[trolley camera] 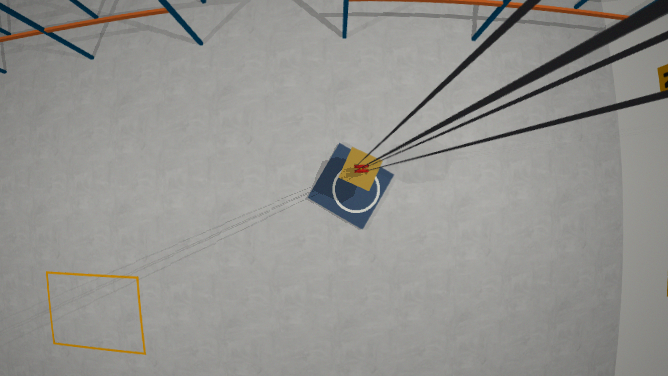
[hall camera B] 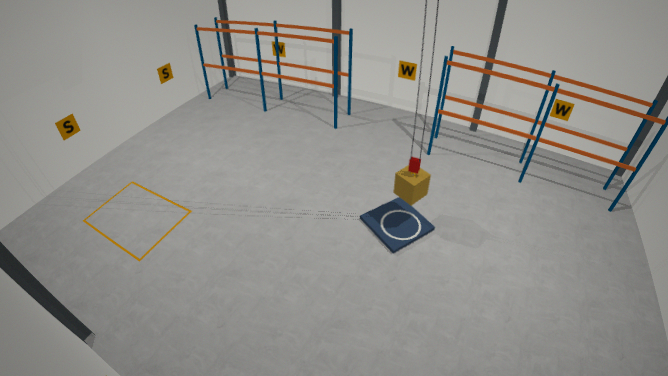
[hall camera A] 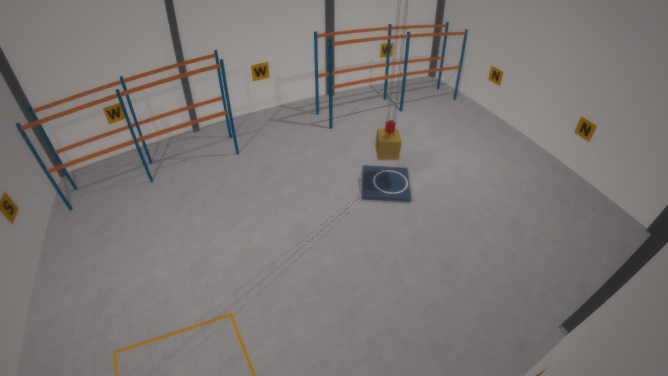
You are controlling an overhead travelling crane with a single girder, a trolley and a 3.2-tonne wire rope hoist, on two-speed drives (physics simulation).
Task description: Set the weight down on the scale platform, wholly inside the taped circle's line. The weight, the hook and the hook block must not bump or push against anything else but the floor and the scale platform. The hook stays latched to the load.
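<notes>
The yellow weight [hall camera A: 388, 146] [hall camera B: 412, 186] [trolley camera: 367, 181] hangs level in the air from the ropes. The hook under the red hook block [hall camera A: 390, 127] [hall camera B: 414, 165] [trolley camera: 361, 169] is on the weight's top; its latch is too small to see. The blue scale platform [hall camera A: 370, 195] [hall camera B: 394, 246] [trolley camera: 362, 220] lies on the floor. Its white taped circle [hall camera A: 408, 182] [hall camera B: 401, 239] [trolley camera: 356, 212] shows in all views. In the trolley view the weight covers the circle's upper part and reaches past its line towards the platform's upper edge. A shadow falls on the platform and beyond its left edge.
Blue and orange racks [hall camera A: 330, 105] [hall camera B: 335, 100] [trolley camera: 344, 20] stand along the W wall, with another rack [hall camera A: 230, 107] [hall camera B: 538, 135] beside them. A yellow rectangle [hall camera A: 173, 333] [hall camera B: 112, 240] [trolley camera: 141, 315] is marked on the floor, away from the platform.
</notes>
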